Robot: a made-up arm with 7 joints. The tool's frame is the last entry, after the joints. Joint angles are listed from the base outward.
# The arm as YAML. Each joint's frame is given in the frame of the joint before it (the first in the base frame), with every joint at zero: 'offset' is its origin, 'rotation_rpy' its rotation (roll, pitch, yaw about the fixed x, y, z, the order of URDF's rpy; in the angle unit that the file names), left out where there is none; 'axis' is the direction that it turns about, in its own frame. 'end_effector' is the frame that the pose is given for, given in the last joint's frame.
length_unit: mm
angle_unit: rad
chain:
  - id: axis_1
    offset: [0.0, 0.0, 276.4]
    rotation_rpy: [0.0, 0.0, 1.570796]
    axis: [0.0, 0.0, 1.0]
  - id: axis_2
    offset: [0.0, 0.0, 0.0]
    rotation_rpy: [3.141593, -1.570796, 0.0]
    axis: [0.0, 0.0, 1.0]
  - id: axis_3
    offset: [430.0, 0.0, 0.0]
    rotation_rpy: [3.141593, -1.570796, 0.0]
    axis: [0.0, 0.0, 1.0]
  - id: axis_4
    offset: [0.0, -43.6, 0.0]
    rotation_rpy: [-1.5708, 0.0, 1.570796]
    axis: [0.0, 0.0, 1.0]
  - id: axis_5
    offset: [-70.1, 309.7, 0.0]
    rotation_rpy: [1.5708, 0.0, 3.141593]
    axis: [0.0, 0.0, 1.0]
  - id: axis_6
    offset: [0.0, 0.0, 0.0]
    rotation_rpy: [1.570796, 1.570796, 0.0]
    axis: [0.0, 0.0, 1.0]
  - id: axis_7
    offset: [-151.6, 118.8, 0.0]
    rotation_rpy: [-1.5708, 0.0, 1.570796]
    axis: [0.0, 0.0, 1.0]
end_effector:
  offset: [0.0, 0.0, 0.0]
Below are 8 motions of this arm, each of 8 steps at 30 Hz.
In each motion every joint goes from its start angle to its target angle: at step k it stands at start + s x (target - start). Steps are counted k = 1, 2, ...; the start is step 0. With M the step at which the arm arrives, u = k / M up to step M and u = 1 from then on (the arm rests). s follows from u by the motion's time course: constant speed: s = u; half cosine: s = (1 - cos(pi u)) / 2; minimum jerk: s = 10 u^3 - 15 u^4 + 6 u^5.
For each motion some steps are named. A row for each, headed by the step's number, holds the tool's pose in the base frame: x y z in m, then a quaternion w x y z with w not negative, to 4 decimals.
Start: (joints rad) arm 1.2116 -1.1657 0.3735 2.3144 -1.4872 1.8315 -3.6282
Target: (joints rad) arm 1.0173 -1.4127 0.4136 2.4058 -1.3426 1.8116 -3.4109
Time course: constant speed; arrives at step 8
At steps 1, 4, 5, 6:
1: -0.1568 -0.5404 0.8545 0.7499 -0.0350 0.6555 -0.0820
4: -0.2246 -0.5738 0.7985 0.7785 0.0301 0.6263 -0.0279
5: -0.2480 -0.5822 0.7786 0.7876 0.0509 0.6139 -0.0103
6: -0.2717 -0.5894 0.7582 0.7965 0.0710 0.6004 0.0070

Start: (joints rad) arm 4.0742 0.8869 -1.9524 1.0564 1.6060 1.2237 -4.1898
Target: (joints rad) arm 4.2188 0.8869 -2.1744 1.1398 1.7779 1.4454 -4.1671
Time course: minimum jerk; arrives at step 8
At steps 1, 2, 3, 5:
1: -0.4849 0.1754 0.5117 0.0343 0.8967 -0.1760 -0.4047
2: -0.4868 0.1689 0.5207 0.0424 0.8930 -0.1686 -0.4151
3: -0.4900 0.1558 0.5385 0.0584 0.8854 -0.1533 -0.4350
5: -0.4942 0.1186 0.5870 0.0997 0.8630 -0.1072 -0.4835

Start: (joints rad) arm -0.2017 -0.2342 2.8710 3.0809 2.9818 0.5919 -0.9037
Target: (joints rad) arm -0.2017 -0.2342 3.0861 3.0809 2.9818 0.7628 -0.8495
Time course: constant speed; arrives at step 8
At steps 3, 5, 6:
3: -0.2178 0.0459 1.1851 0.6348 0.1911 -0.0112 0.7486
5: -0.2110 0.0418 1.1873 0.6077 0.2089 0.0020 0.7662
6: -0.2074 0.0400 1.1883 0.5940 0.2177 0.0089 0.7744

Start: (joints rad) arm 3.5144 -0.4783 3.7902 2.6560 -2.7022 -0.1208 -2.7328
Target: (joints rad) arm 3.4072 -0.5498 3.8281 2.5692 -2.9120 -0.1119 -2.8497
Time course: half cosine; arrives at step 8
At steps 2, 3, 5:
2: 0.4431 0.4091 0.8807 0.7192 -0.4826 0.0688 -0.4951
3: 0.4595 0.4066 0.8673 0.6994 -0.4938 0.0637 -0.5128
5: 0.4970 0.3984 0.8352 0.6511 -0.5194 0.0497 -0.5512

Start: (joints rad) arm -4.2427 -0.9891 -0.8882 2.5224 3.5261 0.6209 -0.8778
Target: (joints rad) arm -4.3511 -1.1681 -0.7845 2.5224 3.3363 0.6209 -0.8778
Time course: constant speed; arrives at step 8
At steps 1, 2, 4, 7, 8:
1: 0.4778 -0.4826 0.8971 0.7921 0.5235 0.1595 0.2705
2: 0.4745 -0.5012 0.8848 0.7921 0.5303 0.1540 0.2600
4: 0.4662 -0.5376 0.8595 0.7917 0.5437 0.1429 0.2389
7: 0.4499 -0.5907 0.8195 0.7898 0.5636 0.1260 0.2065
8: 0.4435 -0.6079 0.8056 0.7888 0.5701 0.1203 0.1956

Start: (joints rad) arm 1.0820 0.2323 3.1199 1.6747 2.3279 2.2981 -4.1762
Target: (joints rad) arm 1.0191 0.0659 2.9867 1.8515 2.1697 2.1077 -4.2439
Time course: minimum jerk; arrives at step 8
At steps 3, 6, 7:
3: 0.0160 -0.2328 0.9958 0.7987 -0.1703 0.5750 0.0488
6: -0.0489 -0.2935 0.9920 0.8025 -0.0754 0.5907 -0.0381
7: -0.0587 -0.3015 0.9907 0.8015 -0.0617 0.5927 -0.0505

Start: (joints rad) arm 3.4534 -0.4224 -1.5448 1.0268 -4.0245 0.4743 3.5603
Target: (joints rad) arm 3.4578 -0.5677 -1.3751 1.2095 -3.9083 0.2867 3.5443
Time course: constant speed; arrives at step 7
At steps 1, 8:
1: -0.0573 0.5053 0.4733 0.6523 -0.3107 -0.6439 -0.2517
8: -0.0576 0.5150 0.5353 0.6983 -0.3396 -0.5873 -0.2285

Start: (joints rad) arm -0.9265 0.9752 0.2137 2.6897 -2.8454 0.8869 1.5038
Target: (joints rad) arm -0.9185 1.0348 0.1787 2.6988 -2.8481 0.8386 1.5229
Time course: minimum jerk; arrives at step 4
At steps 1, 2, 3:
1: 0.5340 -0.6732 0.6575 0.8531 0.3232 -0.0951 0.3985
2: 0.5411 -0.6794 0.6355 0.8490 0.3385 -0.0853 0.3965
3: 0.5478 -0.6852 0.6132 0.8447 0.3538 -0.0755 0.3945

